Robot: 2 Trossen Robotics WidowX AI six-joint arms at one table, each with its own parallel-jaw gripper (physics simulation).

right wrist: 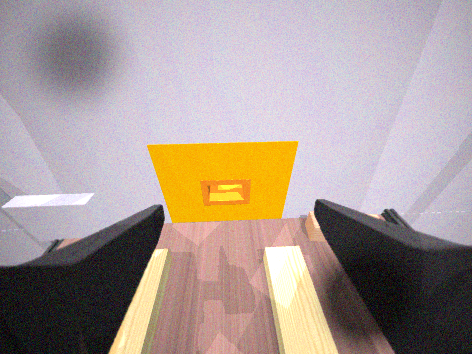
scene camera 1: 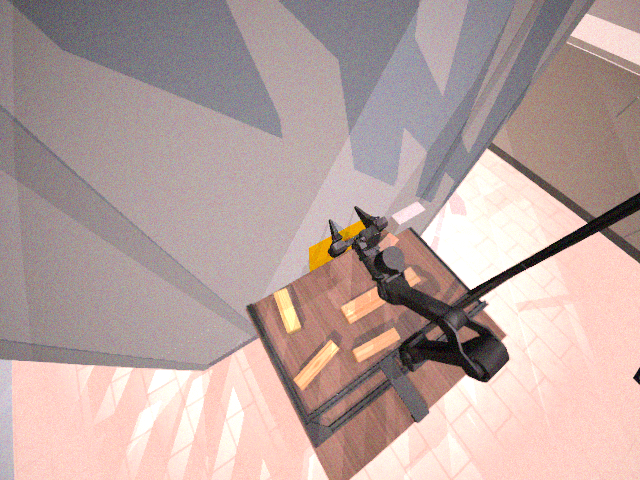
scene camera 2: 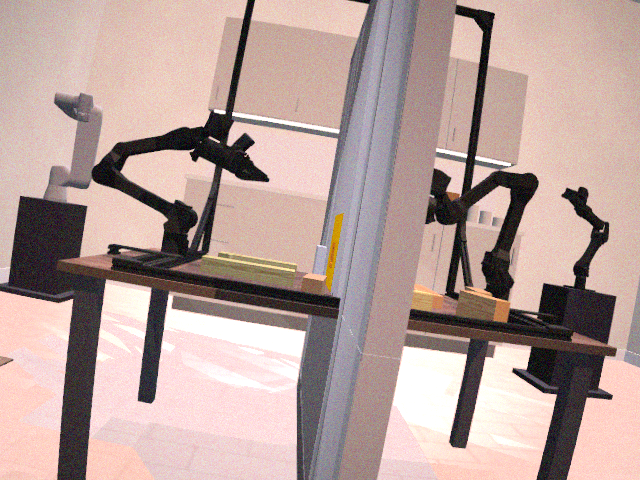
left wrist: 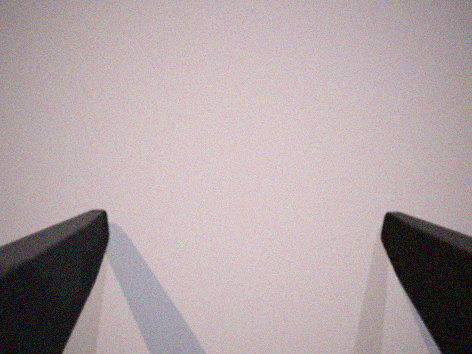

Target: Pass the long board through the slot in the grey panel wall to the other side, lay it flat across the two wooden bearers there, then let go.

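Where they show: left gripper, fingertip midpoint: (scene camera 1: 342, 213) (left wrist: 248, 224); right gripper, fingertip midpoint: (right wrist: 240, 208) (scene camera 2: 268, 179); left arm's base, origin of the base link: (scene camera 1: 407, 356); right arm's base, origin of the base link: (scene camera 2: 172, 254).
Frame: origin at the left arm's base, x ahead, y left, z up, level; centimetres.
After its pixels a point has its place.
A grey panel wall (scene camera 1: 155, 155) @(x 43.2, y 33.4, z 64.2 cm) (scene camera 2: 372, 258) @(x 48.5, y 71.8, z 10.2 cm) (right wrist: 225, 75) @(x 48.2, y -0.5, z 28.3 cm) divides the table; its slot (right wrist: 246, 192) @(x 48.5, y 3.0, z 7.0 cm) sits in a yellow patch. Two pale wooden bearers (right wrist: 145, 305) @(x 66.0, y -13.0, z 1.9 cm) (right wrist: 300, 305) @(x 67.1, y 9.1, z 1.9 cm) lie roughly parallel on the right arm's side, beneath its fingers. What appears to be the long board (scene camera 1: 361, 304) @(x 21.9, y 3.0, z 1.4 cm) lies on the left arm's side, partly hidden under that arm. My left gripper (scene camera 1: 343, 214) @(x 43.2, y 0.0, z 28.7 cm) (left wrist: 248, 224) @(x 43.2, y 0.0, z 28.7 cm) is open and empty, raised near the wall, hidden behind it in scene camera 2. My right gripper (scene camera 2: 266, 179) @(x 68.9, y 0.1, z 24.4 cm) (right wrist: 240, 208) @(x 68.9, y 0.1, z 24.4 cm) is open and empty, high above the bearers, facing the wall.
On the left arm's side lie a yellowish block (scene camera 1: 286, 311) @(x 33.3, y 26.7, z 3.1 cm), an angled block (scene camera 1: 316, 364) @(x 14.1, y 26.6, z 4.4 cm) and another block (scene camera 1: 376, 344) @(x 8.8, y 7.6, z 4.4 cm). A small block (scene camera 2: 313, 283) @(x 53.7, y 30.3, z 1.5 cm) (right wrist: 315, 229) @(x 54.5, y 16.3, z 2.0 cm) lies near the wall on the right arm's side. White ledges (scene camera 1: 408, 212) @(x 40.8, y -34.3, z 8.1 cm) (right wrist: 50, 200) @(x 49.9, y -34.0, z 8.1 cm) stick out of the wall.
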